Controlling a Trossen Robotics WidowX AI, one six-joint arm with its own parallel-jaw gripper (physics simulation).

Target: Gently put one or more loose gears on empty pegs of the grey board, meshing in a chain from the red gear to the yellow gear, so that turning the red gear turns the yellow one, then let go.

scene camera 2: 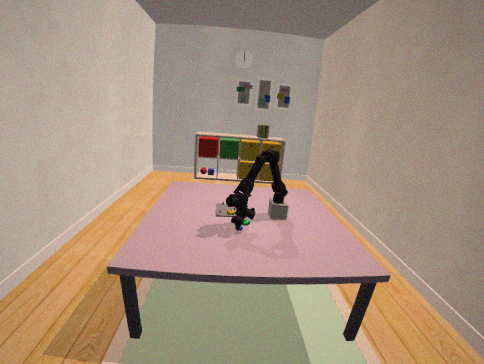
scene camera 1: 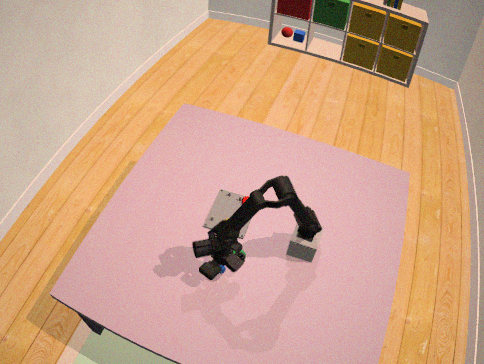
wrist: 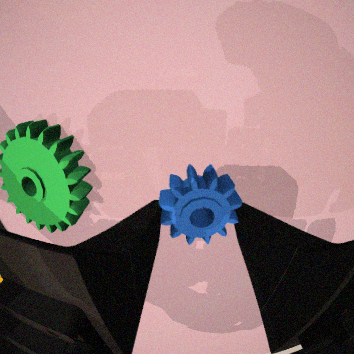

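Where they show: gripper, fingertip midpoint: [scene camera 2: 238, 228] [scene camera 1: 219, 268] [wrist: 198, 208]; arm's base, origin of the base link: [scene camera 2: 278, 201] [scene camera 1: 306, 232].
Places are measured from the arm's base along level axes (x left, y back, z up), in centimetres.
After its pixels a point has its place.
Note:
The blue gear [scene camera 1: 222, 269] {x 23.2, y -24.4, z -9.1 cm} [scene camera 2: 240, 228] {x 24.4, y -24.7, z -9.3 cm} [wrist: 201, 205] {x 23.0, y -24.8, z -8.9 cm} sits between the fingertips, which touch its teeth on both sides. My gripper [scene camera 1: 222, 266] {x 22.8, y -25.8, z -10.2 cm} [scene camera 2: 243, 220] {x 22.8, y -25.8, z -10.2 cm} [wrist: 198, 208] {x 22.8, y -25.8, z -10.2 cm} is shut on it, low over the table. The larger green gear [scene camera 1: 242, 254] [scene camera 2: 246, 222] {x 16.2, y -21.0, z -9.1 cm} [wrist: 42, 177] {x 15.6, y -21.8, z -9.1 cm} lies on the table beside one finger, apart from the blue one. The grey board [scene camera 1: 220, 206] {x -4.7, y -37.9, z -9.8 cm} [scene camera 2: 220, 213] {x 4.3, y -37.7, z -9.7 cm} lies beyond the gripper, with small pegs. Part of the red gear [scene camera 1: 245, 200] {x -11.0, y -29.4, z -8.2 cm} shows at its edge. The yellow gear [scene camera 2: 231, 212] {x 4.8, y -30.6, z -8.2 cm} is on the board, mostly hidden by the arm in scene camera 1.
The pink table top [scene camera 1: 165, 150] {x -24.4, y -76.6, z -10.5 cm} [scene camera 2: 190, 250] {x 49.2, y -49.1, z -10.6 cm} carries the board, the gears and the arm's grey base block [scene camera 1: 302, 251] {x 5.6, y 1.1, z -4.8 cm} [scene camera 2: 278, 210] {x 5.7, y -0.2, z -4.1 cm}. The arm reaches over part of the board. A shelf unit [scene camera 1: 418, 55] [scene camera 2: 195, 155] stands on the floor by the far wall.

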